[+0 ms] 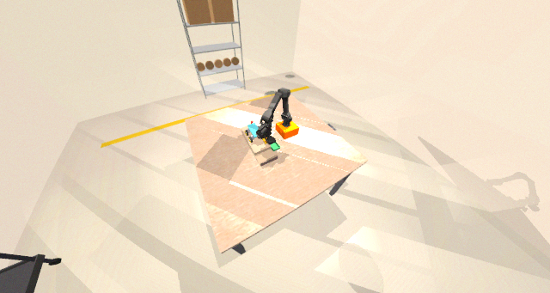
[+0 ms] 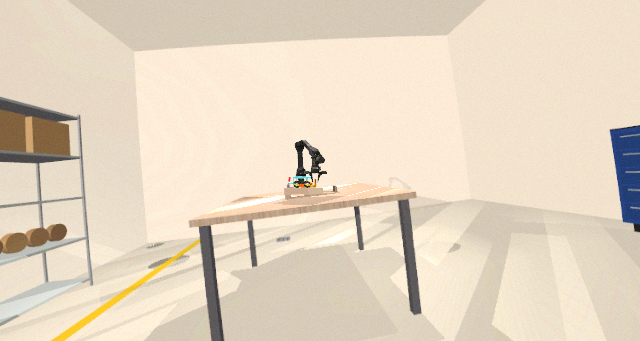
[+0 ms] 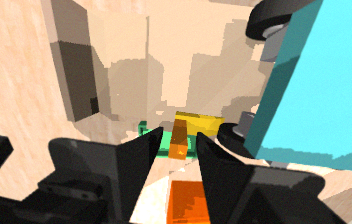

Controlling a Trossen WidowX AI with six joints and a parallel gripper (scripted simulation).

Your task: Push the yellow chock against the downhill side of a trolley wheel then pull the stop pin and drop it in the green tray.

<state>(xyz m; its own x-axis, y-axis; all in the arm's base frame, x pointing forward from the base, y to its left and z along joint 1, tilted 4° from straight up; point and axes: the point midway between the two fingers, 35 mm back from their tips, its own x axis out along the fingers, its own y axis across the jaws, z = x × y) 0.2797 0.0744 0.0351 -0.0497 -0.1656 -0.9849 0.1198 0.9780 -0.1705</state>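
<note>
My gripper tip is 2 cm to the left of the yellow chock and 1 cm above it. The rest, counted from my gripper tip: green tray: 10 cm below, 7 cm behind, 1 cm to the left; red-headed stop pin: 21 cm to the right, 4 cm above, 1 cm ahead; blue trolley: 12 cm to the right, 4 cm ahead, 2 cm above.
</note>
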